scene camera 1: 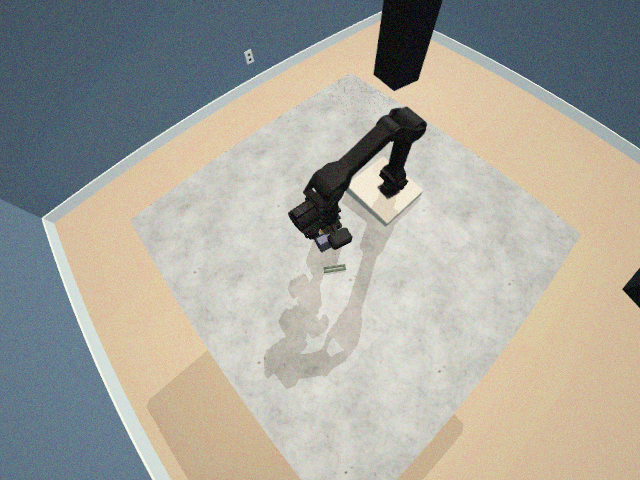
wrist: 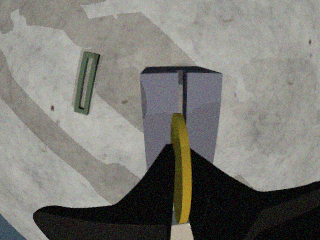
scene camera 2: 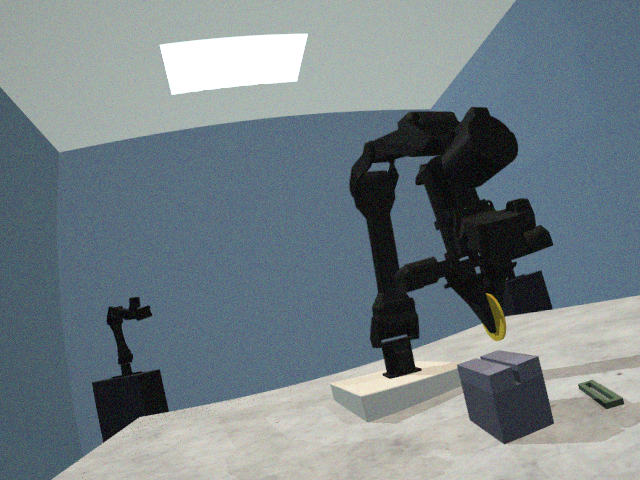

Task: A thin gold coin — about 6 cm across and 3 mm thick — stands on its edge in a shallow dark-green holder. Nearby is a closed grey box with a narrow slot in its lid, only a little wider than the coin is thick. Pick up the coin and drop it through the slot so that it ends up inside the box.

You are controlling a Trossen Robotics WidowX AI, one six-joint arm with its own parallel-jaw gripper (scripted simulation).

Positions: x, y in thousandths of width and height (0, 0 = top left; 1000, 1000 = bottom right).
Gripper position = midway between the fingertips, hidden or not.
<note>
My gripper (scene camera 2: 774, 693) holds a gold coin (wrist: 570, 802).
My gripper shows as well in scene camera 1 (scene camera 1: 513, 480) and in the wrist view (wrist: 545, 627).
</note>
